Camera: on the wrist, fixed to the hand. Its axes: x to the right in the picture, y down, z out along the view.
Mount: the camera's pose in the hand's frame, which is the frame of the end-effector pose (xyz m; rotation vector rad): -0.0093 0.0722 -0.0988 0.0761 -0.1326 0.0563
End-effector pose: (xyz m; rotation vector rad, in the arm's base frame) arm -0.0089 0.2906 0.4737 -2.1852 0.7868 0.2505
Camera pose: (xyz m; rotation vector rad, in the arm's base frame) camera -0.0675 0.1860 0.4998 -2.0544 0.7716 0.3837
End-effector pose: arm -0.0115 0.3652 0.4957 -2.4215 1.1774 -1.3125
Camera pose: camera -0.1307 0.3447 0.5165 -2.3631 1.1313 -1.1401
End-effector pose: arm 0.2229 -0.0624 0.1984 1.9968 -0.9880 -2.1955
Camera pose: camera 0.2852 -0.1593 0.2408 -1.8044 1.1175 2.2655
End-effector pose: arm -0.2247 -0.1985 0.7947 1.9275 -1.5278 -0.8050
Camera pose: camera -0.2002 -0.1991 0.9150 1.9087 -1.7062 -0.8769
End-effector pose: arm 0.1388 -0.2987 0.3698 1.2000 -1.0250 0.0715
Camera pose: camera 0.1550 -0.1865 0.4168 1.2580 -1.1812 0.0764
